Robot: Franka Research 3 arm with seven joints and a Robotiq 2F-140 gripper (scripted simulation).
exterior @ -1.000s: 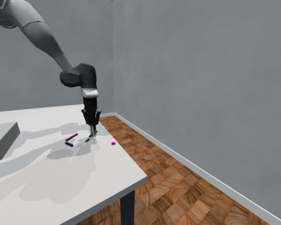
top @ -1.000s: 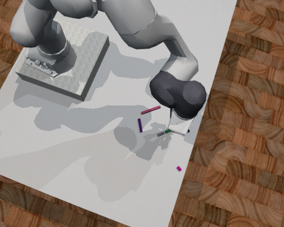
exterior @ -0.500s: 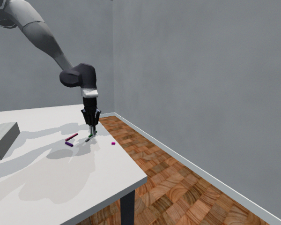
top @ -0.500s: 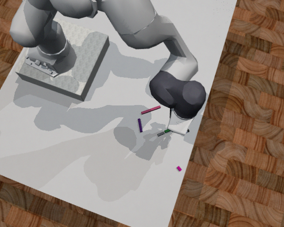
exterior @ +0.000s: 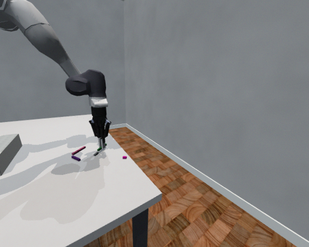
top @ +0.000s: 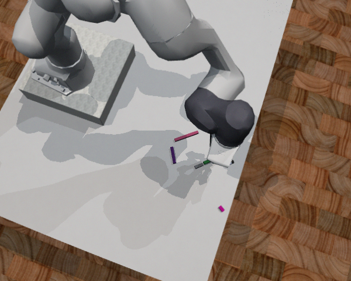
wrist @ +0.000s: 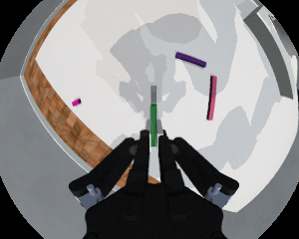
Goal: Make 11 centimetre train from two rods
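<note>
Now: hand 5 cm past the grey rod, 4 cm to the left of it and 4 cm above it. From my hand the other things lie so: green rod 3 cm below; pink rod 12 cm behind, 6 cm to the left, 4 cm below; purple rod 14 cm behind, 2 cm to the right, 4 cm below.
</note>
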